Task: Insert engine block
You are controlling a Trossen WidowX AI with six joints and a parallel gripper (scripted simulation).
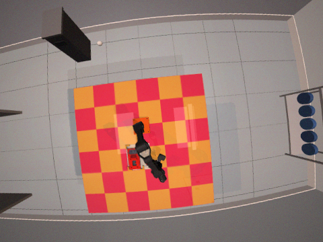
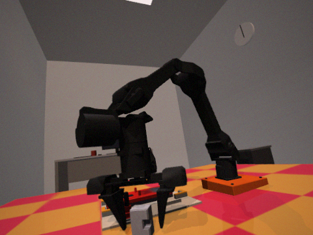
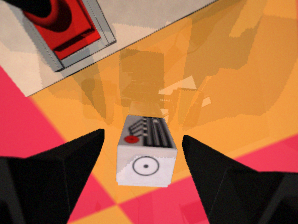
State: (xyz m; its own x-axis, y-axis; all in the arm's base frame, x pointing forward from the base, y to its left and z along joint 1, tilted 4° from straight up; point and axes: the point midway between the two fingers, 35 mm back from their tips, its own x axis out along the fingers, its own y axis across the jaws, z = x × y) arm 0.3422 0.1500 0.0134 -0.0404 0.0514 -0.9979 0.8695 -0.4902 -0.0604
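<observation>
Now: the engine block 10 mm to the left of my gripper tip and 10 mm above it.
</observation>
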